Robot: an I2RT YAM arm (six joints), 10 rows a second.
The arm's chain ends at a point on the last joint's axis. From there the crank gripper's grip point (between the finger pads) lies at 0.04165 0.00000 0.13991 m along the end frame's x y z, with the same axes.
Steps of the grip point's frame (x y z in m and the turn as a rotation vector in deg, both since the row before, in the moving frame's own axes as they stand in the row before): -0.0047 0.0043 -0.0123 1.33 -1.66 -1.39; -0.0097 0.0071 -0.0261 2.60 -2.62 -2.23; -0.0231 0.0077 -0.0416 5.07 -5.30 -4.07; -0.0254 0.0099 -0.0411 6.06 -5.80 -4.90
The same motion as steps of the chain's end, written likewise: -0.0006 0.0085 -0.0134 1.33 -1.66 -1.39; -0.0031 0.0150 -0.0277 2.60 -2.62 -2.23; -0.0095 0.0227 -0.0442 5.07 -5.30 -4.07; -0.0103 0.0278 -0.0436 6.06 -5.80 -4.90
